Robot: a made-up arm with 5 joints.
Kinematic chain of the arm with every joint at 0, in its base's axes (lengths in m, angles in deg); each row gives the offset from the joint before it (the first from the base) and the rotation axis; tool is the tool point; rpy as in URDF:
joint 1: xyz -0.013 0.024 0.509 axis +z
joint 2: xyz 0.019 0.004 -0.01 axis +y
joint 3: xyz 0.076 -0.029 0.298 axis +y
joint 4: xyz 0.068 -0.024 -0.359 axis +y
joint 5: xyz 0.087 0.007 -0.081 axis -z
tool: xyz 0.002 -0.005 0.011 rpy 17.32 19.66 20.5
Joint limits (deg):
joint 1: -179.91..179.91
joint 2: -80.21..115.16
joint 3: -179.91..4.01
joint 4: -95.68..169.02
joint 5: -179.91..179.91
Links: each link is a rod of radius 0.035 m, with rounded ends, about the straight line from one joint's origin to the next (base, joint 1, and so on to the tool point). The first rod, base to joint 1, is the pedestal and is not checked.
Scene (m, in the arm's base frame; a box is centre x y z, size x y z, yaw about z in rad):
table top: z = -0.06
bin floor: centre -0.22 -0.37 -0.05 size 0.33 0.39 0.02 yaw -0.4
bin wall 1: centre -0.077 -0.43 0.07 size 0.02 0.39 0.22 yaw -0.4
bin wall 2: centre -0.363 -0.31 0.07 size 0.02 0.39 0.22 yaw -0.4
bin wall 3: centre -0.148 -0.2 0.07 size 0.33 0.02 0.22 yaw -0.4
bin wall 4: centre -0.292 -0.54 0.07 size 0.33 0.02 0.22 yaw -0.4
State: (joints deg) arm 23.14 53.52 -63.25 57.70 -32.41
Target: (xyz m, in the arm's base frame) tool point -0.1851 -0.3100 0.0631
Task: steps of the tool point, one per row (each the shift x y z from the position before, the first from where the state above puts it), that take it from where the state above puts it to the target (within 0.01 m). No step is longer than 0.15 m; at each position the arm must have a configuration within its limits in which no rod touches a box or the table.
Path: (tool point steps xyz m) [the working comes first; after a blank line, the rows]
Joints at the target: -110.34 68.32 -66.78 55.62 -31.05
Straight joint move there: touches bin wall 1.

1: 0.0145 -0.1134 0.0142
2: -0.0156 -0.1120 0.0139
3: -0.0440 -0.1025 0.0137
4: -0.0685 -0.0861 0.0135
5: -0.0873 -0.0639 0.0130
6: -0.0994 -0.0379 0.0127
7: -0.1038 -0.0100 0.0123
8: -0.1007 0.0175 0.0119
9: -0.0903 0.0426 0.0115
10: -0.0051 -0.0138 -0.0654
11: -0.0002 -0.0004 -0.0717
12: 0.0053 0.0142 -0.0745

